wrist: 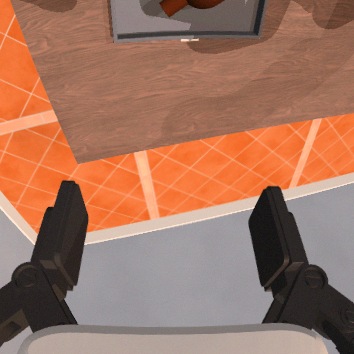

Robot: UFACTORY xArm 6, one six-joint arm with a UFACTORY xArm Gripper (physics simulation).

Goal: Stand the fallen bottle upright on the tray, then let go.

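Observation:
The reddish-brown bottle lies on its side in the grey tray at the top edge of the wrist view. Its neck points down and to the left, and part of its rounded shoulder shows; the rest is cut off by the frame. The tray's near wall and parts of its side walls show. My gripper is open, with its two black fingers wide apart and nothing between them. In the view it is well below the tray and apart from the bottle.
The tray stands on a brown wooden table, whose corner and near edge show. Beyond the edge lie an orange tiled floor, a pale border strip and a grey surface. Dark shadows fall across the table.

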